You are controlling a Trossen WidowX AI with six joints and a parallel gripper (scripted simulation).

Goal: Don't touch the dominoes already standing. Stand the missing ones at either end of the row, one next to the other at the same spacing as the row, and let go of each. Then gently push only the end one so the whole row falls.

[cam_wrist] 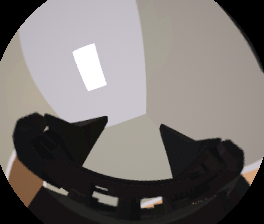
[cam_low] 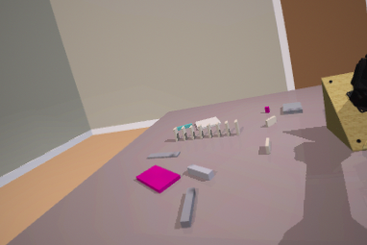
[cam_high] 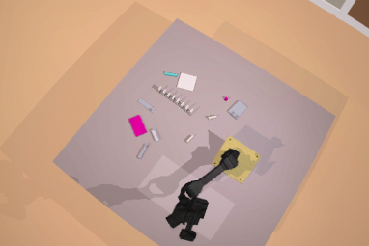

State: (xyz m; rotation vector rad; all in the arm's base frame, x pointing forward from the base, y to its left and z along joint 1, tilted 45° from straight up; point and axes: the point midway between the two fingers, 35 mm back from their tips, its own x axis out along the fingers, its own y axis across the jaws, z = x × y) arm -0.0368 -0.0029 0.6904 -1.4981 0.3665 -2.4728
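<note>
Right now my gripper tip is 830 mm to the left of the small magenta cube, 610 mm above it and 170 mm short of it. Also, from my gripper tip: teal stick 820 mm to the right, 610 mm below, 560 mm ahead; then white square 820 mm to the right, 620 mm below, 440 mm ahead; then magenta plate 610 mm below, 570 mm ahead, 420 mm to the right.
</note>
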